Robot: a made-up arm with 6 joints.
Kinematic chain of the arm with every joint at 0, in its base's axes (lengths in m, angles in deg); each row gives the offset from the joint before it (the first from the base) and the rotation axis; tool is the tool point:
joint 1: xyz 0 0 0.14 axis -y
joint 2: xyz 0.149 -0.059 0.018 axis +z
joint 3: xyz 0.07 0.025 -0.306 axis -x
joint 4: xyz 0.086 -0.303 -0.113 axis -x
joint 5: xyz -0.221 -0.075 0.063 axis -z
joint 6: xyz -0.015 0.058 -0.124 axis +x
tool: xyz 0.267 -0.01 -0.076
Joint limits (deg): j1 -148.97..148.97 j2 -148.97..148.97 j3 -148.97..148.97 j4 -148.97..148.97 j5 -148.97..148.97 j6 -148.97..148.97
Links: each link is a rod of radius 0.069 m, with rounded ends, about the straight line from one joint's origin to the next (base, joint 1, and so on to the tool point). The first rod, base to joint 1, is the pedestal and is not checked.
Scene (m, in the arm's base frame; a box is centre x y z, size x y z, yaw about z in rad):
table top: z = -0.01
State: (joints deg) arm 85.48 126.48 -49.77 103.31 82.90 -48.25
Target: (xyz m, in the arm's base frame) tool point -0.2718 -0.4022 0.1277
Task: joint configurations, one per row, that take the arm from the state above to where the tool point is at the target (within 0.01 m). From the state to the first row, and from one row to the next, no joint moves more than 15 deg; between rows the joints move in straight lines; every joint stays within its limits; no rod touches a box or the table.
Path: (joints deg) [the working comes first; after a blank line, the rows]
Joints at the target: 134.56 148.97 109.21 60.59 125.43 -33.93
Straight joint move there: clear.

1: 89.94 128.52 -35.32 99.43 86.77 -46.95
2: 94.40 130.57 -20.86 95.54 90.63 -45.65
3: 98.87 132.61 -6.41 91.66 94.50 -44.35
4: 103.33 134.66 8.04 87.78 98.36 -43.04
5: 107.79 136.70 22.50 83.89 102.23 -41.74
6: 112.25 138.75 36.95 80.01 106.10 -40.44
7: 116.71 140.79 51.40 76.12 109.96 -39.14
8: 121.18 142.84 65.85 72.24 113.83 -37.84
9: 125.64 144.88 80.31 68.36 117.70 -36.54
10: 130.10 146.93 94.76 64.47 121.56 -35.24
11: 134.56 148.97 109.21 60.59 125.43 -33.93

